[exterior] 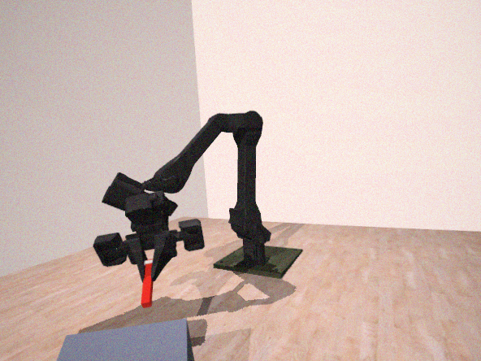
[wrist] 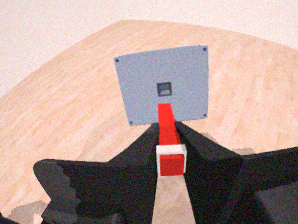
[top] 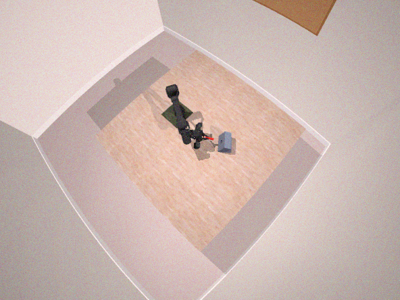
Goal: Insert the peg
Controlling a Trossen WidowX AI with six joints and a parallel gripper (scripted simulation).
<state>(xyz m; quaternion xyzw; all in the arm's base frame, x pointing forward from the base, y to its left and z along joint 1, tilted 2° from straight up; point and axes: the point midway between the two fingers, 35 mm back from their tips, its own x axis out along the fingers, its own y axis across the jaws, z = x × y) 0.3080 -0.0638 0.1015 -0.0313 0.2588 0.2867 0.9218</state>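
The sloped panel is 100 mm ahead of my gripper tip, 70 mm to the left of it and 60 mm below it. The rest, counted from my gripper tip: peg (10 mm behind, 10 mm to the right, 10 mm above).
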